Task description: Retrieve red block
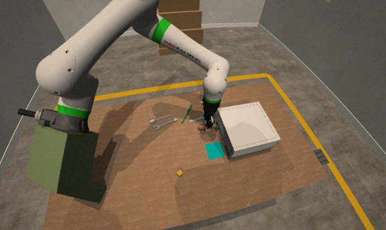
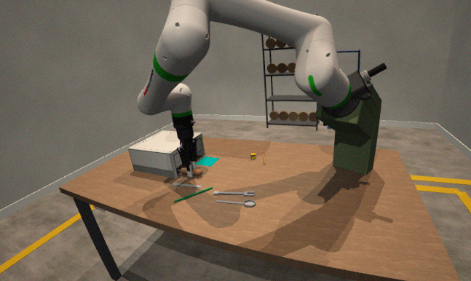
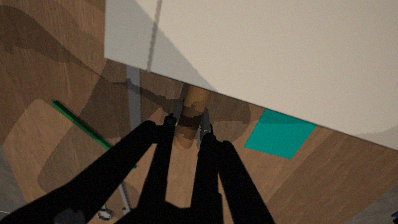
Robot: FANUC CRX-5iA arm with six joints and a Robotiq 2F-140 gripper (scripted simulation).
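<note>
Now: the teal square 30 mm ahead of my hand, 160 mm to the right of it and 40 mm below it. Also, from my hand: red block 200 mm ahead, 100 mm to the right, 20 mm below; flat grey bar 30 mm behind, 90 mm to the left, 40 mm below; green rod 110 mm behind, 140 mm to the left, 30 mm below.
</note>
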